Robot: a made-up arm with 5 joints.
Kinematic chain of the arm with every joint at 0, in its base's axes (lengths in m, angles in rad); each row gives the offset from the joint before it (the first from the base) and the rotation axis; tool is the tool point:
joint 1: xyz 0 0 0.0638 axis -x
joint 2: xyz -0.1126 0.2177 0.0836 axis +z
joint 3: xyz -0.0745 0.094 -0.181 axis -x
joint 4: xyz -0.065 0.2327 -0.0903 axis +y
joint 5: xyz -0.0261 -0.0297 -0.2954 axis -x
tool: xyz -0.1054 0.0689 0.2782
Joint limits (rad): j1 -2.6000..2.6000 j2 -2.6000..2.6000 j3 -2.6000..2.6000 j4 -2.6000..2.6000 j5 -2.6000..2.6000
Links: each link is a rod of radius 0.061 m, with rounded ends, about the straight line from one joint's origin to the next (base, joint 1, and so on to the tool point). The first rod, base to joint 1, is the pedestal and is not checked.
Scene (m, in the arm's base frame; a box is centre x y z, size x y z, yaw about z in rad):
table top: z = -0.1
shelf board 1: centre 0 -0.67 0.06 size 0.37 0.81 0.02 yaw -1.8
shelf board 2: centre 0 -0.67 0.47 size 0.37 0.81 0.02 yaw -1.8
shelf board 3: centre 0 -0.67 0.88 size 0.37 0.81 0.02 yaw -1.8
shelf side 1: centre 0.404 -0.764 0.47 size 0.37 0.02 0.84 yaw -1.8
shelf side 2: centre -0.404 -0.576 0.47 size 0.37 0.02 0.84 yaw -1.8
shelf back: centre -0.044 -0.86 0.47 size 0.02 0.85 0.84 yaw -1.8
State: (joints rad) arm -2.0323 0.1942 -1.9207 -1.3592 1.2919
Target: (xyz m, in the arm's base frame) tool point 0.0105 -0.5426 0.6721
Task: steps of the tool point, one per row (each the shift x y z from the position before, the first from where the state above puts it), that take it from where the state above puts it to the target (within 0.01 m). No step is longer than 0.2 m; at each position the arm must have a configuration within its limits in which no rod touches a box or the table.
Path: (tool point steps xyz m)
1: 0.0273 0.0935 0.0170
2: 0.0212 0.0923 -0.0003
3: 0.0151 0.0868 -0.0167
4: -0.0031 -0.0431 0.1341
5: 0.0116 -0.0009 0.1494
6: 0.0293 0.0483 0.1493
7: -0.0201 -0.1066 0.0111
8: -0.0314 -0.1142 -0.0111

